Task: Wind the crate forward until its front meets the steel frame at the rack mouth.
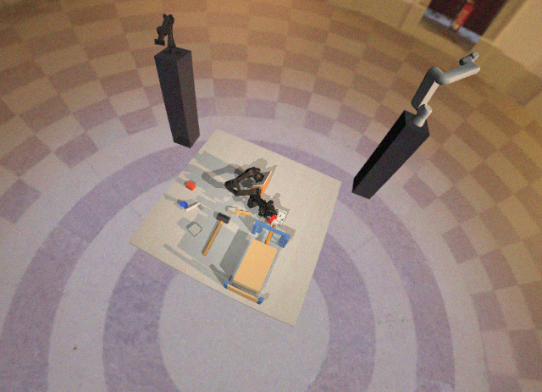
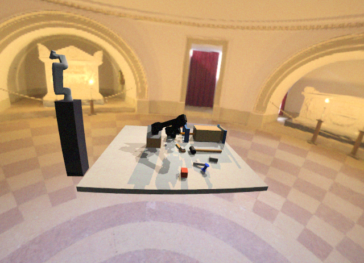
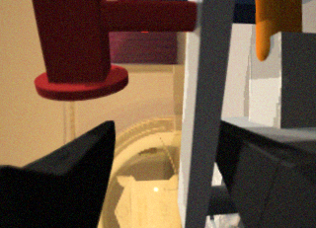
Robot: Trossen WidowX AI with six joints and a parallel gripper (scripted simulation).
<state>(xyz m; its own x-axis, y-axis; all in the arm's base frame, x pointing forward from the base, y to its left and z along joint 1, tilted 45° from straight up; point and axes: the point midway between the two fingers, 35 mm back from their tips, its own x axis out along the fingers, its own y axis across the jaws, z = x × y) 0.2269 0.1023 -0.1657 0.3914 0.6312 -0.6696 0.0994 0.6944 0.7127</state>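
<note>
The red-knobbed handle is 1 cm ahead of my gripper tip, 1 cm to the right of it and 1 cm below it. Round my gripper tip: winch 6 cm behind, 1 cm to the left, 10 cm below; red knob 5 cm ahead, 2 cm to the right, 2 cm above; frame 11 cm ahead, 2 cm below.
</note>
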